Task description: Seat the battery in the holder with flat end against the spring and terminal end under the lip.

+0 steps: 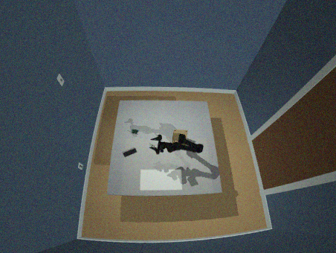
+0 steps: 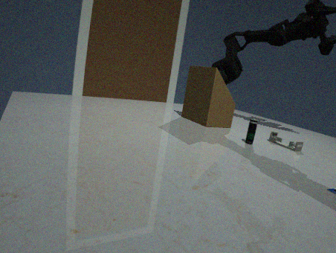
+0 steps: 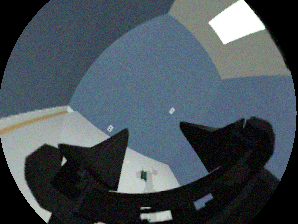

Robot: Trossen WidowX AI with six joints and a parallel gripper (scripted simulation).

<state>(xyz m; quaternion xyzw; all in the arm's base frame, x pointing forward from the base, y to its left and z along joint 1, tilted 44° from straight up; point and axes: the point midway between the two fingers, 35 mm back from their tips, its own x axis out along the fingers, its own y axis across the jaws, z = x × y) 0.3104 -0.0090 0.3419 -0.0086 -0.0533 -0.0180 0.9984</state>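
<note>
My gripper tip is now 6 cm past the battery, 27 cm to the left of it and 37 cm above it. Round my gripper tip: dark flat object 27 cm ahead, 2 cm to the right, 39 cm below.
</note>
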